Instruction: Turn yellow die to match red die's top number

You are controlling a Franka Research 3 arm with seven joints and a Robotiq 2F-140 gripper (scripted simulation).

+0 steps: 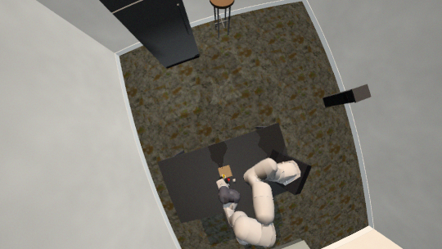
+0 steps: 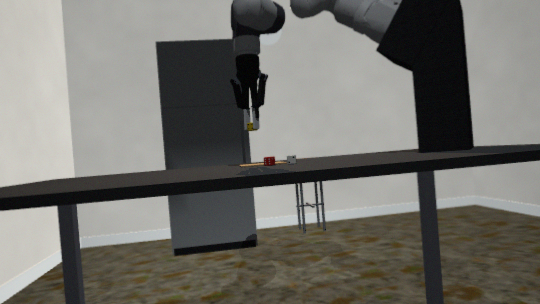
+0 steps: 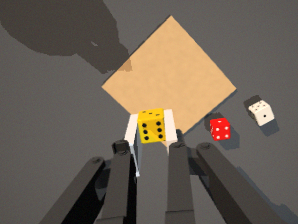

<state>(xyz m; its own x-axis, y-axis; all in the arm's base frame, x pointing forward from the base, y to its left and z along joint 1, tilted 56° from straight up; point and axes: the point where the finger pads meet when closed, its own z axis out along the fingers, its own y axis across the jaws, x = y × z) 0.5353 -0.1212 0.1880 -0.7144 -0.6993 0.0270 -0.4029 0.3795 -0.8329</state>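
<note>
Now: the tan mat 20 mm behind my hand, 20 mm to the left of it and 150 mm below it. The rest, counted from my hand: white die 30 mm behind, 160 mm to the left, 140 mm below; red die 10 mm ahead, 110 mm to the left, 140 mm below; yellow die 20 mm below.
</note>
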